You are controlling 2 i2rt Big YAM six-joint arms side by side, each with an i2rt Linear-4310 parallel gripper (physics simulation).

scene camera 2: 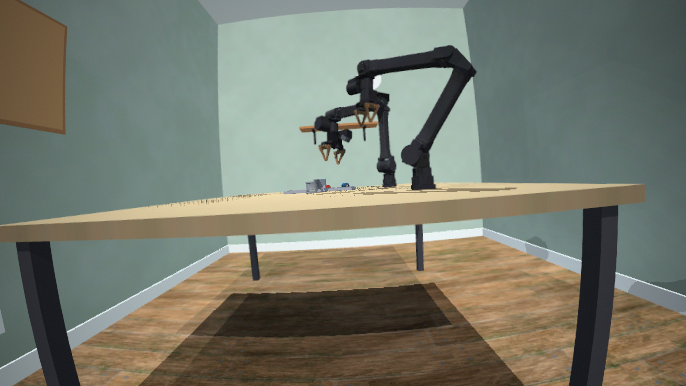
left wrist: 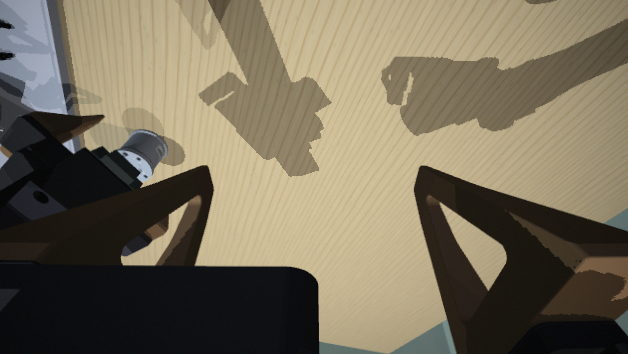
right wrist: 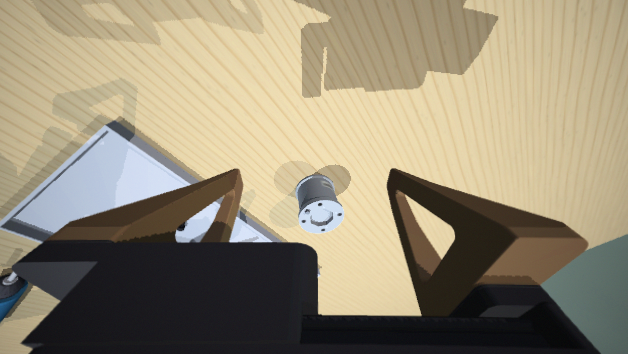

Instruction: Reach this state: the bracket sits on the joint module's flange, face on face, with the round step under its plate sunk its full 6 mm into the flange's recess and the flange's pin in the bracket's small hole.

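Where they show: left gripper, between the fingertips: (scene camera 2: 365,124) (left wrist: 313,177); right gripper, between the fingertips: (scene camera 2: 332,162) (left wrist: 137,153) (right wrist: 314,176); left arm's base, origin of its link: (scene camera 2: 422,188); right arm's base, origin of its link: (scene camera 2: 389,186).
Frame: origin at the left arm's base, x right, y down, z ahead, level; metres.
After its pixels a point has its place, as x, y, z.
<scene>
The joint module (scene camera 2: 312,187) {0.227, -0.029, 0.526} (left wrist: 146,145) {0.249, -0.031, 0.511} (right wrist: 318,192) {0.243, -0.040, 0.512}, a short grey cylinder, stands on the table. Its pale flange with small holes and a central recess faces up. The bracket (scene camera 2: 321,182) {0.476, -0.054, 0.555} (left wrist: 14,104) {0.453, -0.006, 0.575} is grey and apart from the module, in the tray; in the left wrist view it is shaded and mostly hidden, and it cannot be made out in the right wrist view. My left gripper (scene camera 2: 366,122) {0.107, -0.293, 0.218} (left wrist: 313,177) {0.107, -0.293, 0.218} is open and empty, high above the table. My right gripper (scene camera 2: 332,161) {0.223, -0.146, 0.412} (right wrist: 314,176) {0.223, -0.146, 0.412} is open and empty, lower, above the module; part of it covers the flange in the left wrist view.
A shallow pale tray (scene camera 2: 295,192) {0.346, -0.006, 0.674} (left wrist: 54,30) {0.394, -0.011, 0.410} (right wrist: 100,172) {0.473, -0.004, 0.374} lies beside the module, with dark screws (left wrist: 6,55) {0.454, -0.010, 0.485} (right wrist: 181,226) {0.458, -0.011, 0.489} in it. A blue-handled tool (right wrist: 10,300) {0.730, -0.033, 0.470} lies past the tray. A red item (scene camera 2: 328,186) {0.772, -0.023, 0.596} and a blue item (scene camera 2: 345,185) {0.712, -0.023, 0.457} lie near the module.
</scene>
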